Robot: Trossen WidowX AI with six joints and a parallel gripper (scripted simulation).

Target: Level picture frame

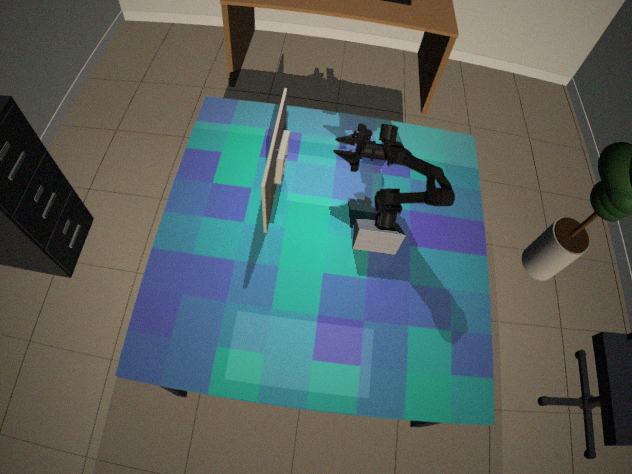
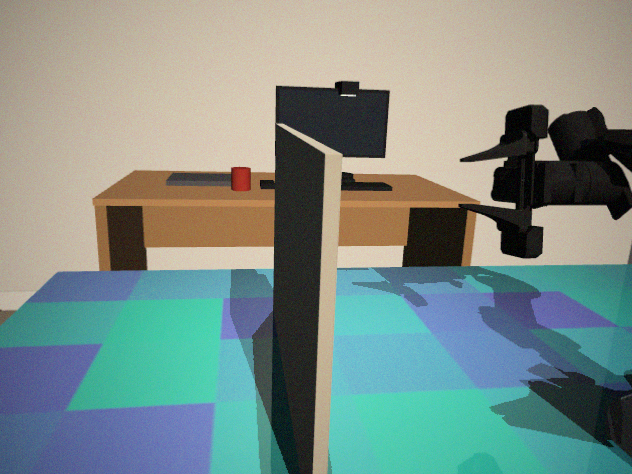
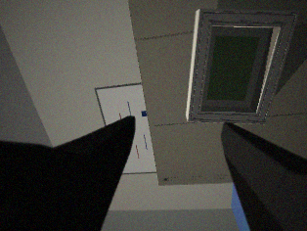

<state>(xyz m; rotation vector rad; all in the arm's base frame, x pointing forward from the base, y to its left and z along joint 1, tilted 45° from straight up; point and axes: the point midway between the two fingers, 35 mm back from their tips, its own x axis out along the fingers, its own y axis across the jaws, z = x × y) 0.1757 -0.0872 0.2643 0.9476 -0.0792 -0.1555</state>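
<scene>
My gripper tip is now 190 mm short of the picture frame, 90 mm above it and 10 mm to the left of it. Also, from my gripper tip: wall panel (210 mm ahead, 100 mm below).
</scene>
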